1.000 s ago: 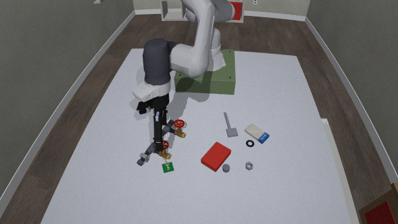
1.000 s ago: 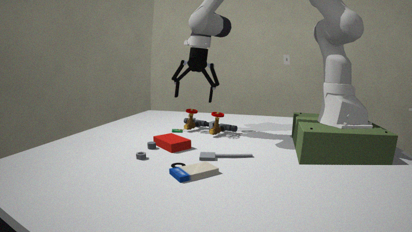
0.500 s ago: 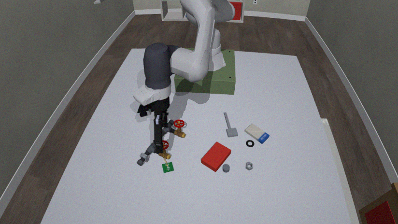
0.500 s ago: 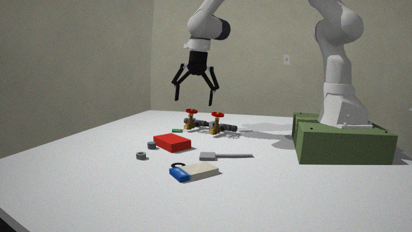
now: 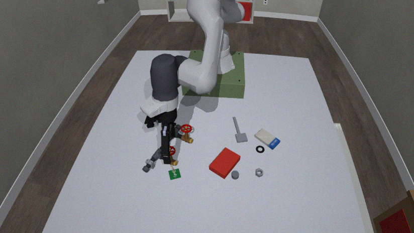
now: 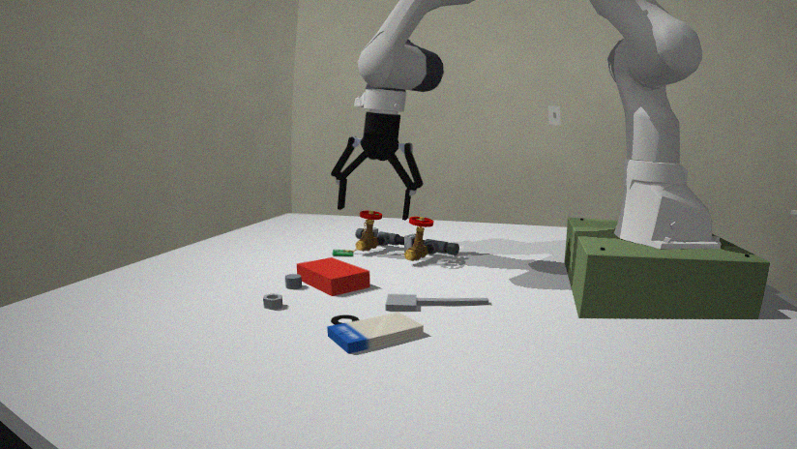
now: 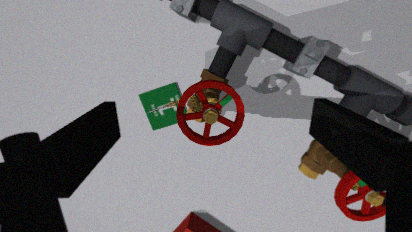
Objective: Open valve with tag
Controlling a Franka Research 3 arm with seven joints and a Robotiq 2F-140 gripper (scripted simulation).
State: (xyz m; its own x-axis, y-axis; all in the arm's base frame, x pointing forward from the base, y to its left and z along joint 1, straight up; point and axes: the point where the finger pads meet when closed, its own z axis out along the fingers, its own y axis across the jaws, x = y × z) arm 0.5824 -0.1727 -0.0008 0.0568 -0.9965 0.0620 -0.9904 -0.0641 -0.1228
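My hand is 70 mm short of the green tag, 20 mm to the right of it and 100 mm above it. From my hand the other things lie so: grey scraper: 190 mm behind, 290 mm to the left, 100 mm below; then blue box: 150 mm behind, 430 mm to the left, 90 mm below; then red block: 230 mm to the left, 90 mm below.
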